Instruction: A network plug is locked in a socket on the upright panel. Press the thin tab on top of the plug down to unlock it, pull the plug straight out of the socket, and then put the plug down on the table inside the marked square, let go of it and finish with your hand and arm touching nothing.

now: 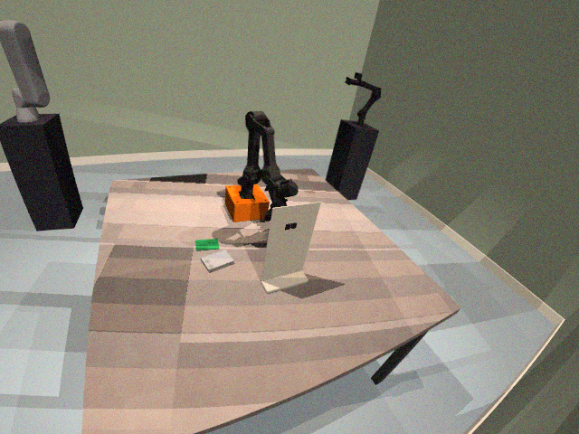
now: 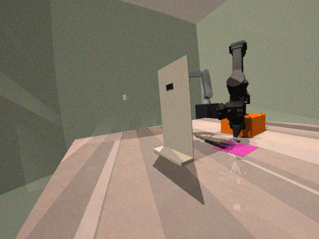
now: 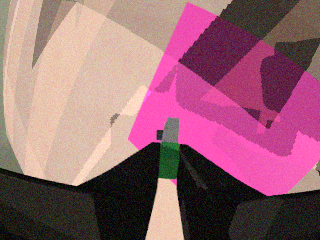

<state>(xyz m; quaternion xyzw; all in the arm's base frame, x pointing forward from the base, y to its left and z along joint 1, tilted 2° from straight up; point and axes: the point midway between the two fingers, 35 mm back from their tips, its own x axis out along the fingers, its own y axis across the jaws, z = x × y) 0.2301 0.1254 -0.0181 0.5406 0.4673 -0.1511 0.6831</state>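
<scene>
Right now my gripper tip is 1 cm past the pink marked square and 4 cm above it. Also, from my gripper tip: network plug (right at my gripper tip); then green patch (3 cm behind, 34 cm to the right, 4 cm below); then upright panel (21 cm ahead, 10 cm to the right, 10 cm above).
</scene>
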